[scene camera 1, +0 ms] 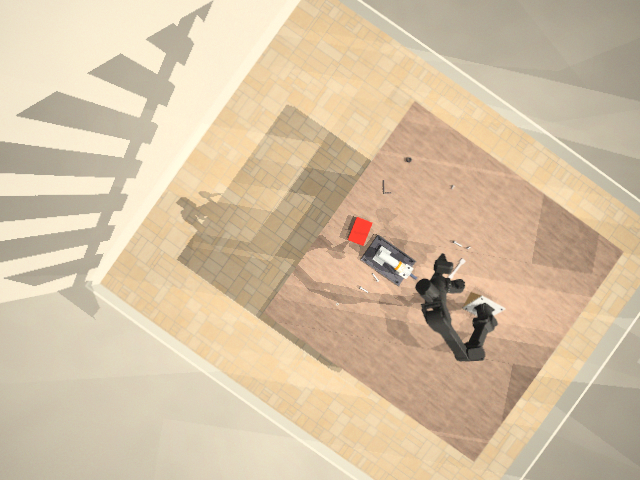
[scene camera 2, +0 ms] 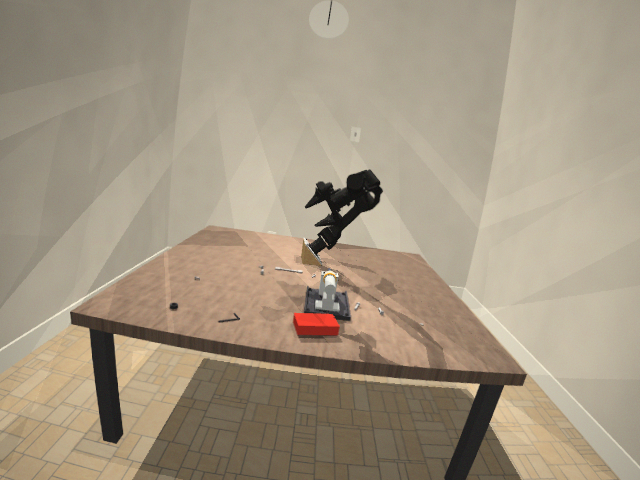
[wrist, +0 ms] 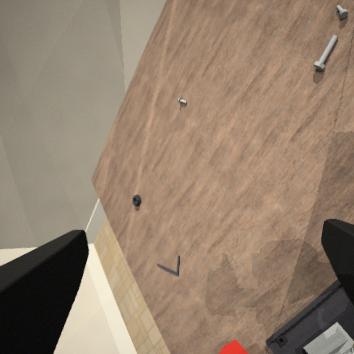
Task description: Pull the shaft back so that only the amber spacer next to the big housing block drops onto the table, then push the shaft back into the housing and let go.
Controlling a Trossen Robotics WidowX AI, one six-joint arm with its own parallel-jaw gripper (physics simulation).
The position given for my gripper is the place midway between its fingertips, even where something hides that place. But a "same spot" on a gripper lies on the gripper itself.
Labels:
My gripper shows in scene camera 1, in scene camera 2 and in the wrist view (205,236). One and the same spot on my gripper: (scene camera 1: 441,266) is (scene camera 2: 324,184). The same spot on a shaft fixture: (scene camera 1: 382,256) is (scene camera 2: 333,283).

